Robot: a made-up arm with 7 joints. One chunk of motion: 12 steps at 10 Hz.
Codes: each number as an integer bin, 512 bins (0 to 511) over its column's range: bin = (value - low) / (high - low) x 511, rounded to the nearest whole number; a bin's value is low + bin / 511 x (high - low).
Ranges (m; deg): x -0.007..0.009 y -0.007..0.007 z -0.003..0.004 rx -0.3..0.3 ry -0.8..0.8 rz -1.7..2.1
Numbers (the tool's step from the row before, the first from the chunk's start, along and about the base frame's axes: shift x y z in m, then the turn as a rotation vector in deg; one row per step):
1: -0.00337 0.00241 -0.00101 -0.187 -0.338 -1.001
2: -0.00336 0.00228 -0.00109 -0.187 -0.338 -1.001
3: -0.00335 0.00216 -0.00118 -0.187 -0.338 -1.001
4: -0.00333 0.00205 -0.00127 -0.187 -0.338 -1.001
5: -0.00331 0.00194 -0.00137 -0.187 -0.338 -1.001
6: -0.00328 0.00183 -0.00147 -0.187 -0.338 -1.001
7: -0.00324 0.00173 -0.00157 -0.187 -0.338 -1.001
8: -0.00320 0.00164 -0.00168 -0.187 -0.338 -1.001
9: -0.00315 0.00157 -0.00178 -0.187 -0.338 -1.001
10: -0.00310 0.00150 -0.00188 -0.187 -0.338 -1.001
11: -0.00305 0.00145 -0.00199 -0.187 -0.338 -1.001
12: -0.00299 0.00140 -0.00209 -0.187 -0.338 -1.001
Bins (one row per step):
1: 116 343 145 96 148 94
2: 116 339 139 96 148 94
3: 117 334 133 96 148 94
4: 117 330 126 96 148 94
5: 118 326 119 96 148 94
6: 119 322 112 96 148 94
7: 120 319 104 96 148 94
8: 121 315 96 96 148 94
9: 123 313 89 96 148 94
10: 125 310 82 96 148 94
11: 126 308 74 96 148 94
12: 128 307 66 96 148 94

